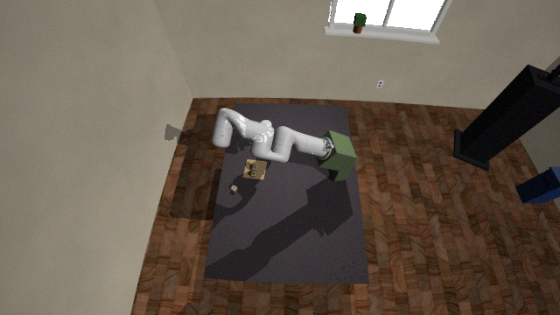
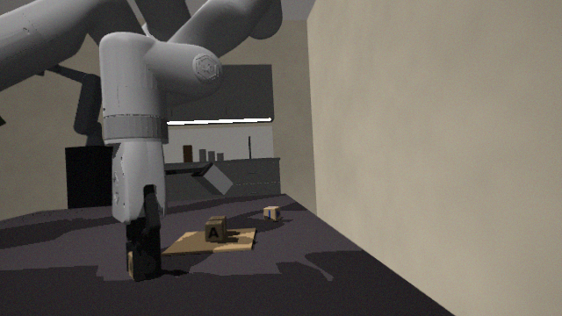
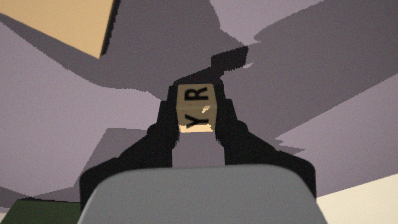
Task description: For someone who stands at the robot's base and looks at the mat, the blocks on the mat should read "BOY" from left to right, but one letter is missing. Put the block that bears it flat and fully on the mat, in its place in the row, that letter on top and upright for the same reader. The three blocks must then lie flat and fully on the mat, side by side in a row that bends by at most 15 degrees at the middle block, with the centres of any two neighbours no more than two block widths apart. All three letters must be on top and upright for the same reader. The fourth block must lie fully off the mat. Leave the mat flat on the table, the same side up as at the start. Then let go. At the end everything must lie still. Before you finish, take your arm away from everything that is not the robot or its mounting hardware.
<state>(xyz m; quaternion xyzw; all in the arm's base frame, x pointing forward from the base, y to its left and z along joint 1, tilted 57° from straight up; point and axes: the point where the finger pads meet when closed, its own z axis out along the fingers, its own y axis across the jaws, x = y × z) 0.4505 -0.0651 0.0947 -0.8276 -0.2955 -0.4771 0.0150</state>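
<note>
The tan mat is 16 cm to the left of my hand, 2 cm below it and 1 cm ahead of it.
</note>
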